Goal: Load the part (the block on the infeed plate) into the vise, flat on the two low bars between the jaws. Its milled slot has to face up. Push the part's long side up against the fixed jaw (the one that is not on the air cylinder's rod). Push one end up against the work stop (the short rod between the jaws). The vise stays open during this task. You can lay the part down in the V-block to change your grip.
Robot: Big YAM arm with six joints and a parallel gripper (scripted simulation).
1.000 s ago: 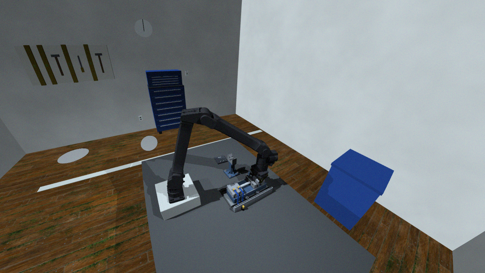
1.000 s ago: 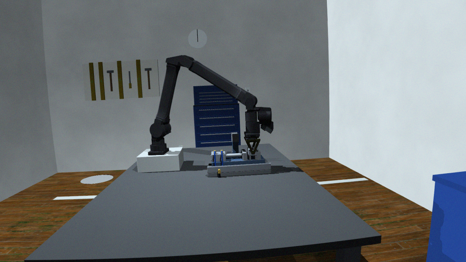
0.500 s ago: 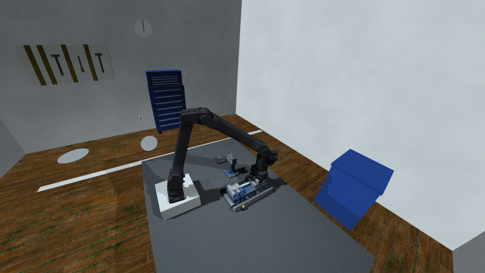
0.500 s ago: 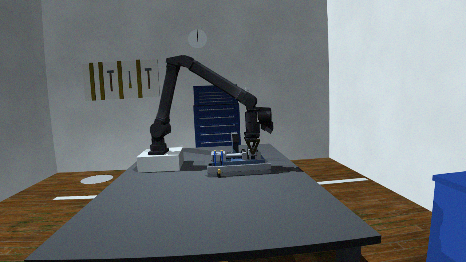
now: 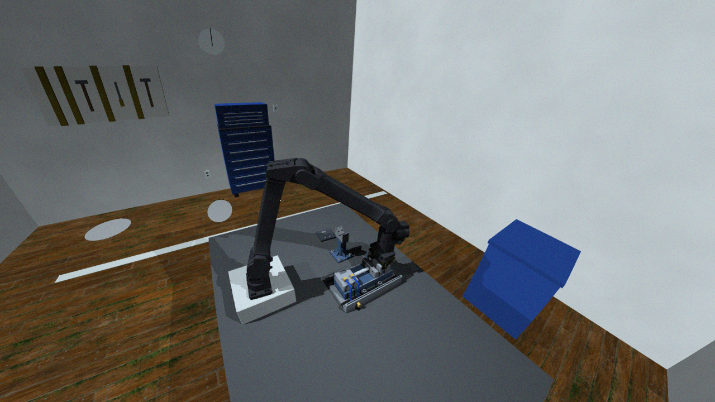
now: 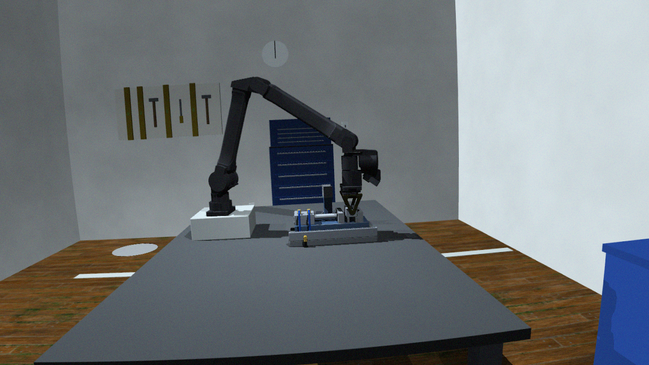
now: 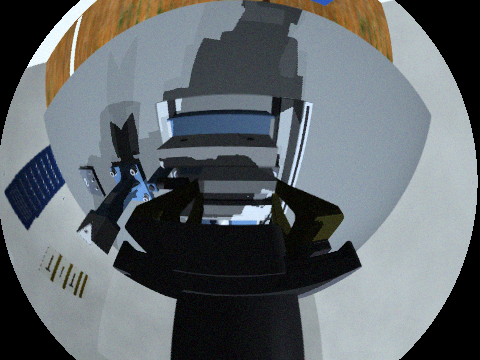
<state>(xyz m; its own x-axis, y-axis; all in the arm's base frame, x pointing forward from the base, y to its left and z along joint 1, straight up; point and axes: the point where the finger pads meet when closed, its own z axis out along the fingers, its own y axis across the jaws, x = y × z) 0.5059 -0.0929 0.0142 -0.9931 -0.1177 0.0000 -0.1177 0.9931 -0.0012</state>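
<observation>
My gripper is now right at the part. Also, from my hand: air cylinder: 17 cm behind, 2 cm below; then vise: 7 cm behind, 6 cm below, 1 cm to the left.
</observation>
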